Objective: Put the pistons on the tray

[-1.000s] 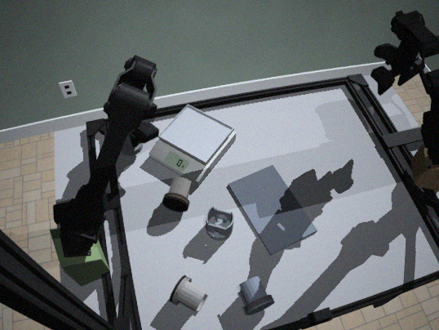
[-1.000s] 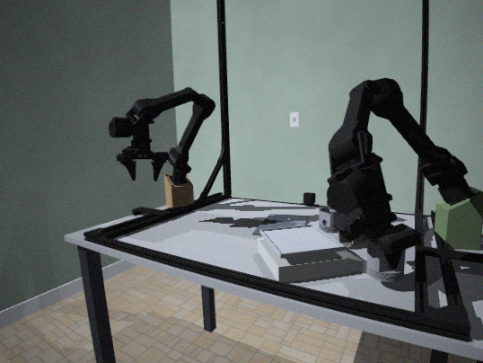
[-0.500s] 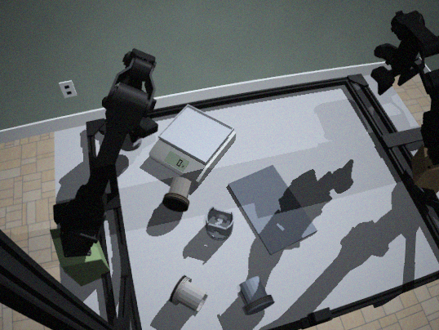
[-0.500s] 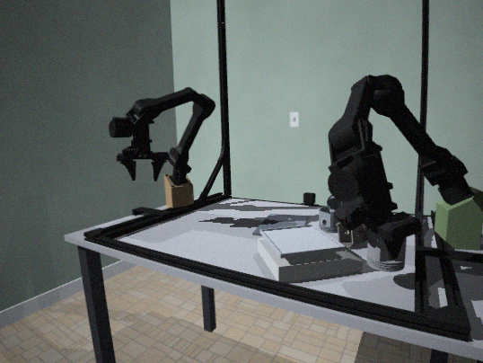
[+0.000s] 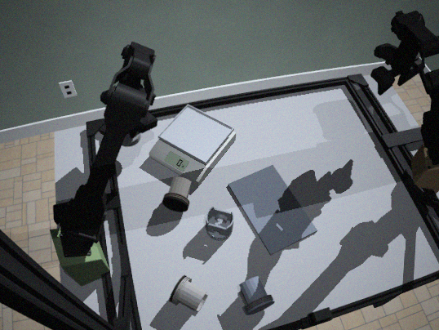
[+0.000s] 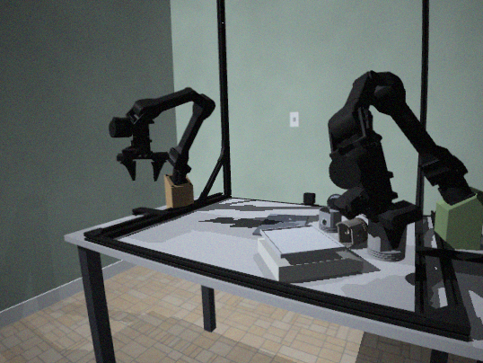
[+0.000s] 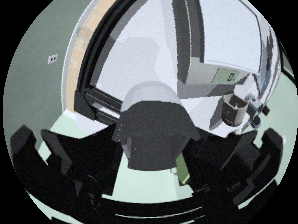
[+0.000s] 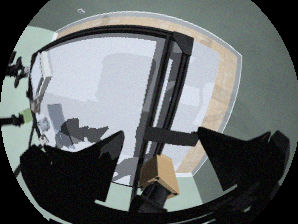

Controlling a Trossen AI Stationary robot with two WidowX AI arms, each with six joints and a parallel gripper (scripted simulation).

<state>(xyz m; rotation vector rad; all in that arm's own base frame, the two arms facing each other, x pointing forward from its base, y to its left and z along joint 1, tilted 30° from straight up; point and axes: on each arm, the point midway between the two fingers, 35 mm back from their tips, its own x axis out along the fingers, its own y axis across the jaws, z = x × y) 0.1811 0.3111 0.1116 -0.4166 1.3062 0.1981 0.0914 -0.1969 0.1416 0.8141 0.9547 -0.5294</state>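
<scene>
Right now the white scale is 19 cm to the right of my left hand, 7 cm below it and 3 cm behind it. From my left hand the other things lie so: flat steel tray 34 cm to the right, 30 cm behind, 12 cm below.
</scene>
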